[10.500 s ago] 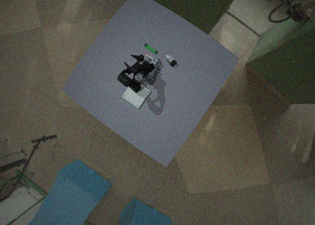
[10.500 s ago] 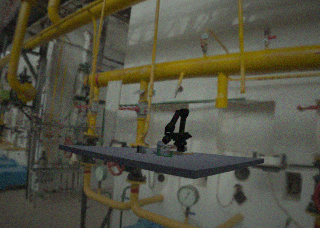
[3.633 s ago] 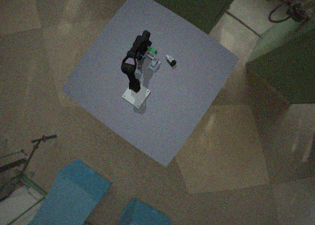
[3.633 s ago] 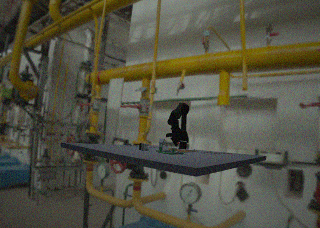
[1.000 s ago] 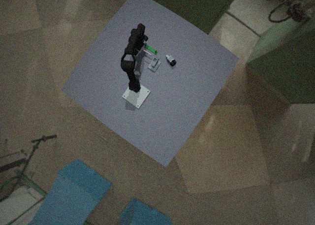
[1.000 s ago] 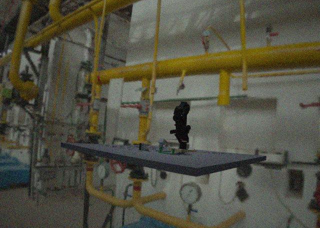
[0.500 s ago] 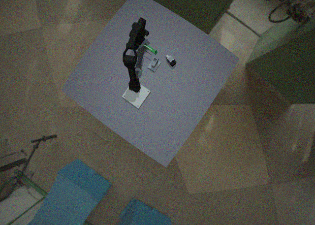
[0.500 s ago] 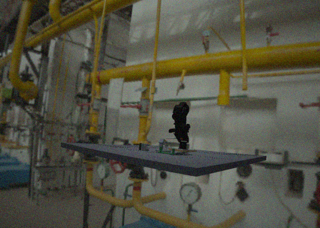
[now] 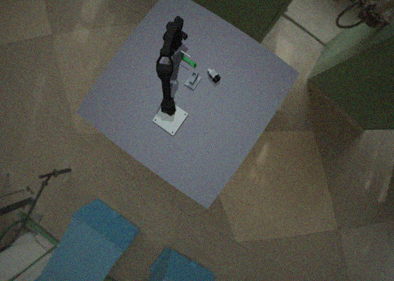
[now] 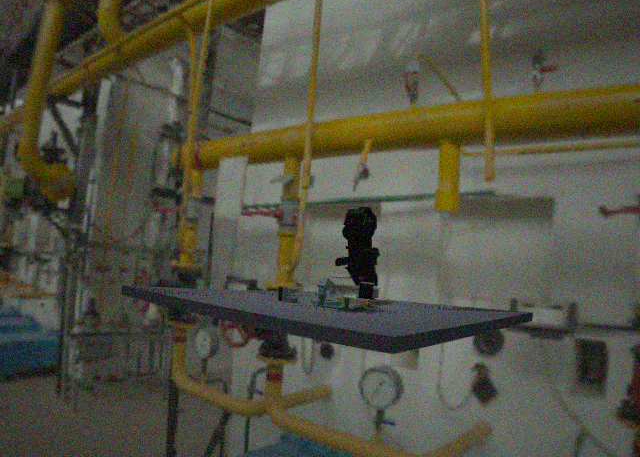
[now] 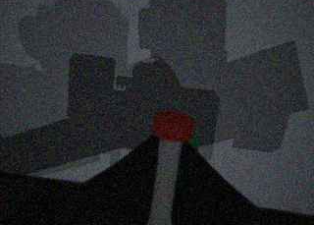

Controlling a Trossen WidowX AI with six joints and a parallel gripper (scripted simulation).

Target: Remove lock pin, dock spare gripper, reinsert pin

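The green mount is 20 mm ahead of my gripper tip, 100 mm to the right of it and 70 mm below it. Round my gripper tip: spare gripper: 40 mm ahead, 310 mm to the right, 60 mm below.
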